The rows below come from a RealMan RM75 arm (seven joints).
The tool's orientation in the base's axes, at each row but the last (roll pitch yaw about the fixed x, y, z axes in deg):
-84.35, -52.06, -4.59
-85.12, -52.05, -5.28
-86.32, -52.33, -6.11
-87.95, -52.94, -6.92
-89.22, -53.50, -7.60
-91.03, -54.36, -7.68
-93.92, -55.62, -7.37
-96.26, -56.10, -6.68
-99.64, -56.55, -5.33
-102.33, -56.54, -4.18
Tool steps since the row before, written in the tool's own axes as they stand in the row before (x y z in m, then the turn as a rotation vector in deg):
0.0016, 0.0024, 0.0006, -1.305, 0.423, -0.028
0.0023, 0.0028, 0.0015, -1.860, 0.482, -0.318
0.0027, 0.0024, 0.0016, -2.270, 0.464, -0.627
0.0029, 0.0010, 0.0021, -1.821, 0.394, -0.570
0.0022, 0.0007, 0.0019, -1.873, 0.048, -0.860
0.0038, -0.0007, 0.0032, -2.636, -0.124, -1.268
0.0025, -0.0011, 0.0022, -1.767, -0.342, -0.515
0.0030, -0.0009, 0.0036, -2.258, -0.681, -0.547
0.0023, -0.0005, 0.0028, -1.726, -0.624, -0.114
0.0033, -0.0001, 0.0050, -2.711, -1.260, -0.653
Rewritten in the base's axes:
0.0029, 0.0006, -0.0002, -0.466, 0.051, -1.290
0.0037, 0.0014, 0.0002, -0.766, -0.206, -1.779
0.0036, 0.0014, 0.0007, -1.047, -0.487, -2.104
0.0027, 0.0018, 0.0018, -0.828, -0.459, -1.703
0.0021, 0.0016, 0.0014, -1.170, -0.711, -1.541
0.0021, 0.0030, 0.0035, -1.810, -1.033, -2.057
0.0009, 0.0022, 0.0026, -1.361, -0.319, -1.246
0.0017, 0.0035, 0.0028, -1.913, -0.249, -1.463
0.0015, 0.0027, 0.0019, -1.475, 0.130, -1.090
0.0030, 0.0047, 0.0022, -2.658, -0.176, -1.506

